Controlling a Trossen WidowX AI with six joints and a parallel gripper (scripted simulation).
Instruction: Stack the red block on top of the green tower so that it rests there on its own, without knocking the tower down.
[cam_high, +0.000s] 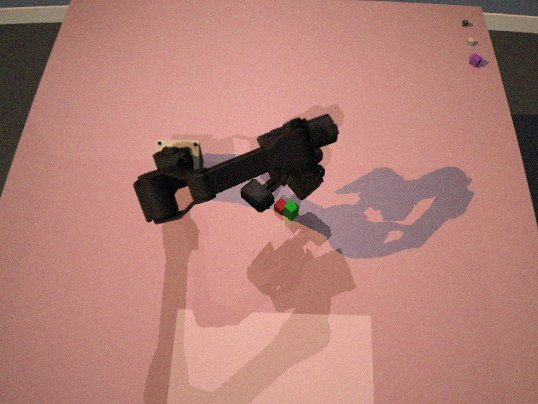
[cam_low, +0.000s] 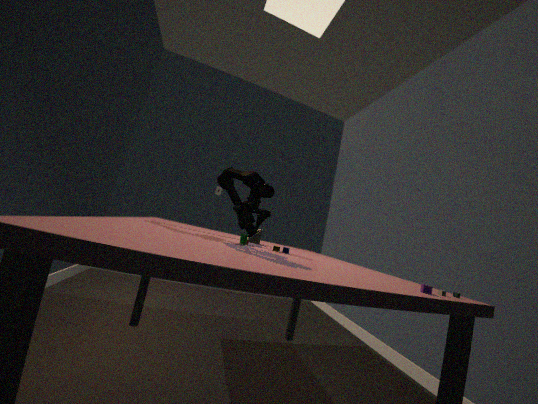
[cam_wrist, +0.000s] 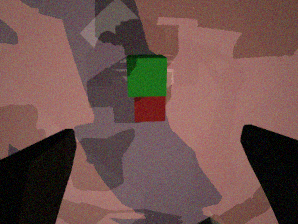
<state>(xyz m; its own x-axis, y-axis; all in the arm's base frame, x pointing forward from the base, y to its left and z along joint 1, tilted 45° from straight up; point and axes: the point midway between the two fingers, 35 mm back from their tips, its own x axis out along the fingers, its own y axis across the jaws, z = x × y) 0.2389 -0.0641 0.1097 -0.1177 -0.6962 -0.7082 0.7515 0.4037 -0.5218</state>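
My gripper tip is 70 mm above the red block and 10 mm to the right of it. Also, from my gripper tip: blue block: 200 mm to the left, 60 mm below, 60 mm ahead; then yellow block: 150 mm to the left, 70 mm below, 40 mm ahead; then purple block: 590 mm ahead, 430 mm to the left, 70 mm below.
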